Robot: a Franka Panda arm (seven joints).
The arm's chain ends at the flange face. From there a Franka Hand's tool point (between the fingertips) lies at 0.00 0.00 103.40 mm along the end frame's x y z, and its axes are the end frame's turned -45 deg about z.
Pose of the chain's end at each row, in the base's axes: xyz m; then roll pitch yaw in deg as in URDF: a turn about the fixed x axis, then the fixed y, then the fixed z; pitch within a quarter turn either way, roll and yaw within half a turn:
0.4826, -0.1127, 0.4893, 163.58, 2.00, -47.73
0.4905, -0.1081, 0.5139, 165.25, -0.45, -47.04
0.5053, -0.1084, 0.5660, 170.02, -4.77, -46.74
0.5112, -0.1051, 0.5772, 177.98, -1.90, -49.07
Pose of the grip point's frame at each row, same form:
0.4586, -0.1298, 0.3902, 169.65, 12.97, -3.62
0.4718, -0.1266, 0.4139, 169.14, 10.05, -3.06
0.4981, -0.1268, 0.4645, 169.56, 3.63, -2.49
0.5107, -0.1101, 0.4739, 177.23, 0.08, -4.11

